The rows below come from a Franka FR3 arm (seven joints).
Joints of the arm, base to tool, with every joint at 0 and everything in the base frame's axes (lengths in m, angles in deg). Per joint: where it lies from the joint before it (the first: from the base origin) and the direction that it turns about. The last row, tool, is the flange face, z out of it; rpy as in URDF.
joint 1: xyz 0 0 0.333 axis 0 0 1
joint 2: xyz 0 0 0 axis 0 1 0
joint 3: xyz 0 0 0.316 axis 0 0 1
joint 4: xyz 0.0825 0 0 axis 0 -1 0
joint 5: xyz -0.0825 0 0.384 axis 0 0 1
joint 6: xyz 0 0 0 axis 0 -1 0
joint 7: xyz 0.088 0 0 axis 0 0 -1
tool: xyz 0 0 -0.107 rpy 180 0 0
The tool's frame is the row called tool.
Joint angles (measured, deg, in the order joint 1, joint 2, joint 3, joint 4, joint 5, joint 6, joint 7), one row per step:
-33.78, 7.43, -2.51, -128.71, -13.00, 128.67, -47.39
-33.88, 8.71, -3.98, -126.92, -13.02, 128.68, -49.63
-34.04, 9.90, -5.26, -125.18, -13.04, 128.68, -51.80
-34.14, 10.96, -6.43, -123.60, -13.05, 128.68, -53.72
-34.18, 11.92, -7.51, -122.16, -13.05, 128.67, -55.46
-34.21, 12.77, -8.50, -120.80, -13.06, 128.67, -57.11
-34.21, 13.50, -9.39, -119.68, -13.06, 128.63, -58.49
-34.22, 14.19, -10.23, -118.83, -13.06, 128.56, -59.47
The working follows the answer.
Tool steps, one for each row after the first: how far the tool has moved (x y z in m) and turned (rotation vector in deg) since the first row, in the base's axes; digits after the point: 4 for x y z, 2 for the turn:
-0.0010, -0.0172, 0.0009, -0.11, -0.07, 0.66
-0.0021, -0.0334, 0.0023, -0.28, -0.14, 1.40
-0.0034, -0.0479, 0.0037, -0.50, -0.18, 2.06
-0.0046, -0.0607, 0.0051, -0.74, -0.17, 2.69
-0.0058, -0.0726, 0.0070, -1.04, -0.18, 3.35
-0.0074, -0.0827, 0.0083, -1.27, -0.10, 3.86
-0.0101, -0.0914, 0.0079, -1.39, 0.15, 4.02

Tool pose at each row, in the base's axes (x y z in m, rotation vector in deg; rounded; the steps above come from the unrounded poses):
0.4170, -0.3142, 0.2990, 173.92, 30.52, -18.82
0.4160, -0.3314, 0.3000, 173.57, 31.48, -18.70
0.4149, -0.3476, 0.3013, 173.13, 32.51, -18.59
0.4137, -0.3621, 0.3028, 172.66, 33.42, -18.54
0.4124, -0.3749, 0.3041, 172.18, 34.27, -18.56
0.4112, -0.3868, 0.3060, 171.64, 35.15, -18.57
0.4096, -0.3969, 0.3073, 171.21, 35.83, -18.71
0.4069, -0.4056, 0.3070, 171.02, 36.02, -19.09

